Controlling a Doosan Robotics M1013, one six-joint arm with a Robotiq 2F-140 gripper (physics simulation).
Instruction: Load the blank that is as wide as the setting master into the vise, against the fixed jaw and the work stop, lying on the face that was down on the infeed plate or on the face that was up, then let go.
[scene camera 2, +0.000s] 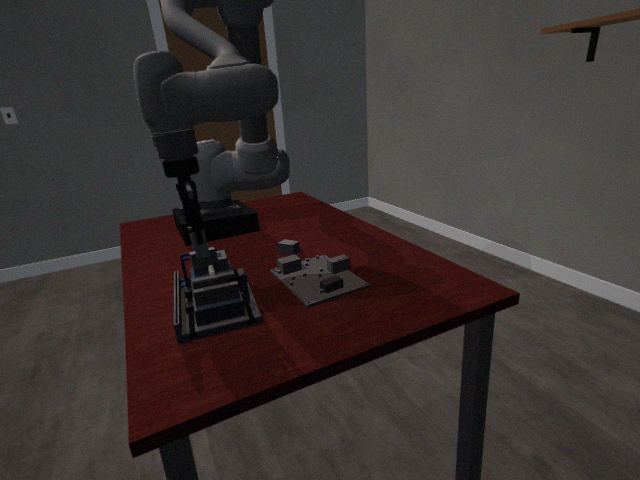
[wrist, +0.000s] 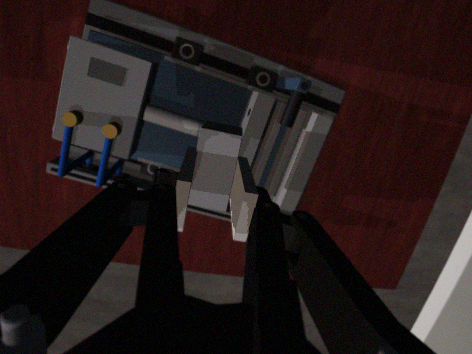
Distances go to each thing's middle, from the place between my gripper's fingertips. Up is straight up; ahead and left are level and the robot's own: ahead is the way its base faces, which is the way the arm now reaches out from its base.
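Scene:
The blue vise body (scene camera 2: 220, 311) is 11 cm below my hand, 2 cm to the left of it and 1 cm behind it. There's also the grey infeed plate (scene camera 2: 303, 286), and that's 30 cm to the left of my hand, 5 cm ahead of it and 14 cm below it.

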